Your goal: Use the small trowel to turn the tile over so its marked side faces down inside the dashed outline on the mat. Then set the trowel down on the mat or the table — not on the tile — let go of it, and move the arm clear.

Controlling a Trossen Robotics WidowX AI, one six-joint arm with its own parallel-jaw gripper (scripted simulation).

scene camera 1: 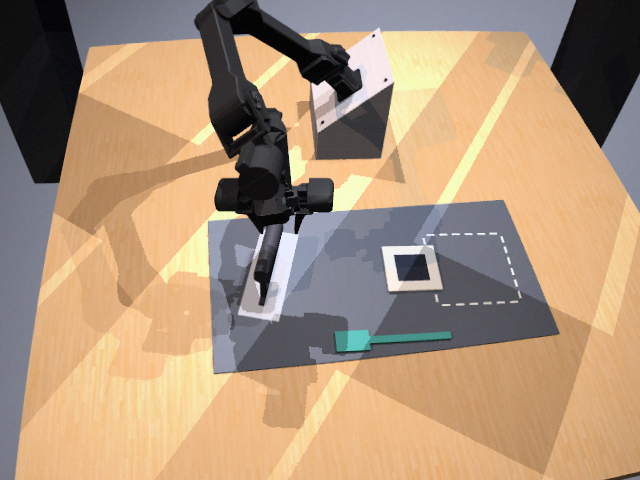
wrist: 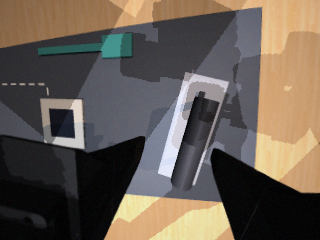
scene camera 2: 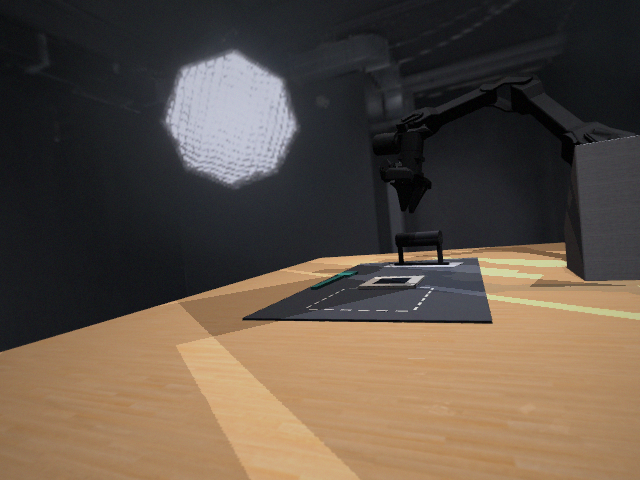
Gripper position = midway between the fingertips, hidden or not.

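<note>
My gripper (scene camera 1: pixel 279 232) is open, and it holds nothing. I see a tile (scene camera 1: pixel 408 268), which I find again at (wrist: pixel 63 120). There is a teal trowel (scene camera 1: pixel 348 341) (wrist: pixel 117 45) as well. A trowel (scene camera 1: pixel 263 296) (wrist: pixel 200 99) (scene camera 2: pixel 429 238) is in my sight too, and so is a dark mat (wrist: pixel 124 98).
</note>
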